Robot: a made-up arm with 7 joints.
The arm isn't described. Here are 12 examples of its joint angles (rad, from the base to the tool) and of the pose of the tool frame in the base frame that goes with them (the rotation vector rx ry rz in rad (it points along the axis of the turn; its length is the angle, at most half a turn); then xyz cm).
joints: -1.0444 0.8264 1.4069 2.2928 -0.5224 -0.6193 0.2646
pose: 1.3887 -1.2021 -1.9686 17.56 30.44 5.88
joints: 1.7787 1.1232 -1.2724 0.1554 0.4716 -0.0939 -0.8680
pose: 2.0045 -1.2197 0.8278 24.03 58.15 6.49
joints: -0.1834 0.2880 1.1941 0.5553 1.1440 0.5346 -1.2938
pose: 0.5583 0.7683 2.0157 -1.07 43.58 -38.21
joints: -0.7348 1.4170 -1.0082 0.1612 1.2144 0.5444 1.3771
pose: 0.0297 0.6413 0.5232 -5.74 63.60 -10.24
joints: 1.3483 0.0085 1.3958 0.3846 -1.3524 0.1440 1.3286
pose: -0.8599 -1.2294 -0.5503 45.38 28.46 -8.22
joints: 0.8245 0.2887 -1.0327 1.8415 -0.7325 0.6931 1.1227
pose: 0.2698 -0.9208 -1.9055 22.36 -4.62 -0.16
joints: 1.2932 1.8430 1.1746 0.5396 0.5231 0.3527 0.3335
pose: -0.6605 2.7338 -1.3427 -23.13 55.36 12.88
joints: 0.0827 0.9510 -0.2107 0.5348 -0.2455 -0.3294 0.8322
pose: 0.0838 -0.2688 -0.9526 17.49 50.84 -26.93
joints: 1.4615 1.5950 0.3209 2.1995 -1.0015 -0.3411 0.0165
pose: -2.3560 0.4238 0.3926 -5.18 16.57 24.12
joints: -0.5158 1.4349 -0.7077 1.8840 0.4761 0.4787 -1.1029
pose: 1.0703 -0.6721 -0.8662 9.39 22.67 -28.13
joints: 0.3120 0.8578 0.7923 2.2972 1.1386 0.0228 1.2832
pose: -0.3245 -2.2215 -1.9342 11.00 25.64 18.07
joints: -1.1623 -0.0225 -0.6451 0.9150 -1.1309 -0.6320 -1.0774
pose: -0.1509 -1.0572 -0.6345 -25.51 1.45 -32.09
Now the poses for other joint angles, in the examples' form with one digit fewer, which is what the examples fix.
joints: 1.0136 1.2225 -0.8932 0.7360 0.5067 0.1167 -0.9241
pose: 1.794 -1.169 0.370 31.2 49.4 -4.3
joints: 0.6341 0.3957 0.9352 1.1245 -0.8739 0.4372 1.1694
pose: 0.080 -0.996 -0.007 25.1 49.2 -6.5
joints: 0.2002 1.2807 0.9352 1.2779 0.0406 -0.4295 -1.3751
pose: -1.644 1.742 -1.108 14.0 49.1 18.0
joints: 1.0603 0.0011 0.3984 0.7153 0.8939 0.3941 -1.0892
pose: -0.146 -0.648 1.328 44.7 24.6 -3.9
